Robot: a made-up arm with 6 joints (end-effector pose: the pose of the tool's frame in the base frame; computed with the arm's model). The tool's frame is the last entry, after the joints.
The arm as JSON. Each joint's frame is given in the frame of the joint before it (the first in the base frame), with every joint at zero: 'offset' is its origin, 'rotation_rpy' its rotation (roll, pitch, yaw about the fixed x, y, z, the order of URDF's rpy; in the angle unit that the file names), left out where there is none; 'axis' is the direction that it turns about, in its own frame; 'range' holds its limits. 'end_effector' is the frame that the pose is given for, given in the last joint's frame.
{
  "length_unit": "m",
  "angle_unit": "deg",
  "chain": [
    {
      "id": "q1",
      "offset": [
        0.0,
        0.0,
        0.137
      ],
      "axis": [
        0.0,
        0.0,
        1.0
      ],
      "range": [
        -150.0,
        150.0
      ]
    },
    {
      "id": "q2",
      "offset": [
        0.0,
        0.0,
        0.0
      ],
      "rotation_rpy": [
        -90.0,
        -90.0,
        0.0
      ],
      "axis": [
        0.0,
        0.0,
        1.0
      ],
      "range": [
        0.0,
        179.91
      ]
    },
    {
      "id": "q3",
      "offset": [
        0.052,
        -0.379,
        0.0
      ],
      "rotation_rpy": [
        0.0,
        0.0,
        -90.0
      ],
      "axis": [
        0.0,
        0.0,
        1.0
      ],
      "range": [
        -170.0,
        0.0
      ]
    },
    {
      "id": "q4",
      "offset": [
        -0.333,
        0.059,
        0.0
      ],
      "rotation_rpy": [
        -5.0,
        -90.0,
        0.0
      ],
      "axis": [
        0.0,
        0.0,
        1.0
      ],
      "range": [
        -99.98,
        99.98
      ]
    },
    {
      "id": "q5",
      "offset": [
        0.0,
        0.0,
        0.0
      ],
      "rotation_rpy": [
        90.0,
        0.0,
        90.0
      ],
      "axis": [
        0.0,
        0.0,
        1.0
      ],
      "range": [
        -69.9,
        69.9
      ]
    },
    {
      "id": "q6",
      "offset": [
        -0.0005,
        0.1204,
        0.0
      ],
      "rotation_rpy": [
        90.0,
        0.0,
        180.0
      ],
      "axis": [
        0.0,
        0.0,
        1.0
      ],
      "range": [
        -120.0,
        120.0
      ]
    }
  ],
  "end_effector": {
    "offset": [
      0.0,
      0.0,
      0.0
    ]
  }
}
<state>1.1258 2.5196 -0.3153 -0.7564 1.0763 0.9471</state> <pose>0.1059 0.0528 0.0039 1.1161 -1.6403 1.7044</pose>
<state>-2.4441 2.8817 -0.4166 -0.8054 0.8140 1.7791</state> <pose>-0.0831 0.0130 -0.0833 -1.7064 -0.0219 -0.4953</pose>
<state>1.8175 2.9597 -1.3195 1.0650 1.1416 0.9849</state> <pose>-0.1823 0.3312 -0.2325 -0.2424 -2.1705 1.0495</pose>
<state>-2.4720 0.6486 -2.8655 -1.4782 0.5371 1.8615</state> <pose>0.4188 0.4103 0.7182 -0.6762 -0.6902 -1.7558</pose>
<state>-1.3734 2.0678 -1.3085 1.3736 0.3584 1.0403</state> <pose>0.1571 -0.5718 0.1823 2.3744 -0.5781 0.9008</pose>
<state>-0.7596 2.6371 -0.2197 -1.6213 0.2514 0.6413</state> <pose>0.0280 -0.0685 -0.0757 0.3878 -2.3973 -0.5290</pose>
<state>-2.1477 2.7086 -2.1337 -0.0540 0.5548 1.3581</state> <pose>-0.4053 -0.6164 0.0131 2.6155 -0.4301 -0.3257</pose>
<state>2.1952 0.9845 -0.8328 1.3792 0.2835 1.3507</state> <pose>-0.1947 0.2128 0.4756 -0.2440 -1.7317 -0.7827</pose>
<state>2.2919 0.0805 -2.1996 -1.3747 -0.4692 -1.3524</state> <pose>0.4025 -0.5381 0.5531 0.7933 0.3174 -0.5557</pose>
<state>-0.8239 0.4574 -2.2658 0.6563 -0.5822 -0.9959</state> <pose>-0.3925 0.3649 0.7397 0.1663 -0.8871 -1.0297</pose>
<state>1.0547 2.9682 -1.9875 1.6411 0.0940 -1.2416</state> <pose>0.3314 0.6080 -0.1855 -0.8778 2.4493 0.7068</pose>
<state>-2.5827 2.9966 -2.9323 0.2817 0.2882 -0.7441</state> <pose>-0.7026 -0.4508 0.1471 2.0482 1.2466 -1.8473</pose>
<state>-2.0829 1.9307 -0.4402 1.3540 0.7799 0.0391</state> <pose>-0.0569 -0.2707 0.0591 2.6886 -0.3618 1.0207</pose>
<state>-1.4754 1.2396 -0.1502 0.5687 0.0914 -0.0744</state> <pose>0.0241 -0.1873 0.1383 2.2172 1.4944 -0.2586</pose>
